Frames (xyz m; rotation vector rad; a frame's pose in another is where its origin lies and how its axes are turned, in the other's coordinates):
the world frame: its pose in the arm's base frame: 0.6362 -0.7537 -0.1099 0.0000 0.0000 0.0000
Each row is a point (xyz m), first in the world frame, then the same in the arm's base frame.
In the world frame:
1: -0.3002 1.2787 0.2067
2: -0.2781 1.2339 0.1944
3: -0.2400 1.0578 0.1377
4: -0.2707 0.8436 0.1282
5: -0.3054 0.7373 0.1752
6: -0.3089 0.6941 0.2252
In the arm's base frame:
1: 0.3360 0.5250 0.0968
2: 0.3581 0.4802 0.0845
3: 0.3962 0.3041 0.0278
4: 0.3655 0.0899 0.0183
5: 0.3308 -0.0164 0.0653
6: 0.3273 -0.0596 0.1153

